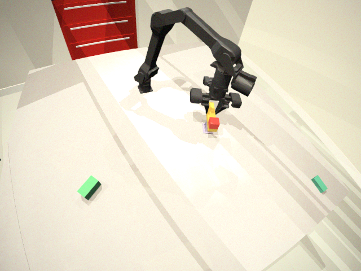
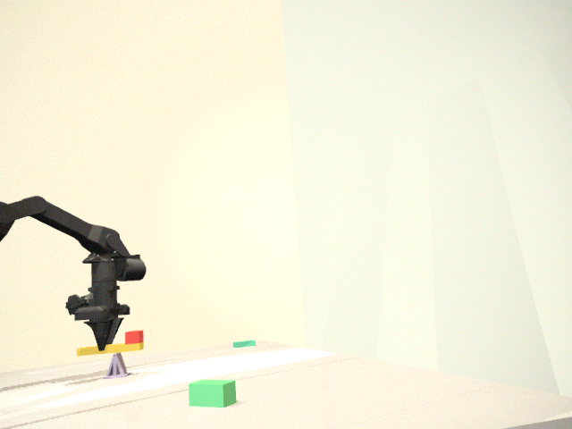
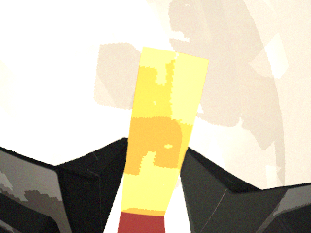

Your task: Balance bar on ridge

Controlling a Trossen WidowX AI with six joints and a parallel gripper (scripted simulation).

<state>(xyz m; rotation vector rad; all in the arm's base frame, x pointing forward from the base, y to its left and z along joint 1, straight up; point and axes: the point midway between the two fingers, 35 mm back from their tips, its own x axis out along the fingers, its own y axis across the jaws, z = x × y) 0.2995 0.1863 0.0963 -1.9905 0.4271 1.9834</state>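
Right now my gripper tip is 4 cm short of the bar, 2 cm to the left of it and 1 cm below it. From my gripper tip the other things lie so: green block 49 cm to the right, 12 cm ahead, 5 cm below.
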